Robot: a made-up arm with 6 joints.
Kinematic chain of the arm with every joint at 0, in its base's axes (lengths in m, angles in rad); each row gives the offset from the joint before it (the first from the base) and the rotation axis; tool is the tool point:
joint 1: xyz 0 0 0.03 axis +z
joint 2: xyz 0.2 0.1 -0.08 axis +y
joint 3: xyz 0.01 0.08 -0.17 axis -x
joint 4: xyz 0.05 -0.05 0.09 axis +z
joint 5: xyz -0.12 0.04 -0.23 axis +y
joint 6: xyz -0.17 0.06 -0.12 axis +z
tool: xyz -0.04 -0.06 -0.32
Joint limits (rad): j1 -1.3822..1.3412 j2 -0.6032..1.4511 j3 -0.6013..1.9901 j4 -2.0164..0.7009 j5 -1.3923..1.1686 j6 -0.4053..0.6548
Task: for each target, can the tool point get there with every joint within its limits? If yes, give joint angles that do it. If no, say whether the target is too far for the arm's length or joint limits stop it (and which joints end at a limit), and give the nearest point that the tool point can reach.
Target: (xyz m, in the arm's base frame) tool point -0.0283 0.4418 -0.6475
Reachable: yes | joints -0.7089 0.5982 0.5427 -1.1819 0.4185 -0.2074
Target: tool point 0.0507 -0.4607 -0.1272
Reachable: yes | joints -0.1821 0.3174 1.7842 -0.5639 -0.3955 0.0465
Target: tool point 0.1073 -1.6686 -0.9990
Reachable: no: too far | nearest point 0.1818 -0.8524 -0.5213 | short by 0.949 m
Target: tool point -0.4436 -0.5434 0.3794
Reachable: no: joint limits stop it (at a limit: joint 1, joint 2, joint 3, joint 6) | nearest point -0.3892 -0.4363 0.2810 | short by 0.155 m
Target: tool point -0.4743 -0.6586 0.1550
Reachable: no: joint limits stop it (at a limit: joint 1, joint 2, joint 4, joint 6) | nearest point -0.4174 -0.5232 0.1188 | short by 0.151 m
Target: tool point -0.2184 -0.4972 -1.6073
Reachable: no: too far | nearest point 0.0240 -0.3275 -0.8440 | short by 0.819 m
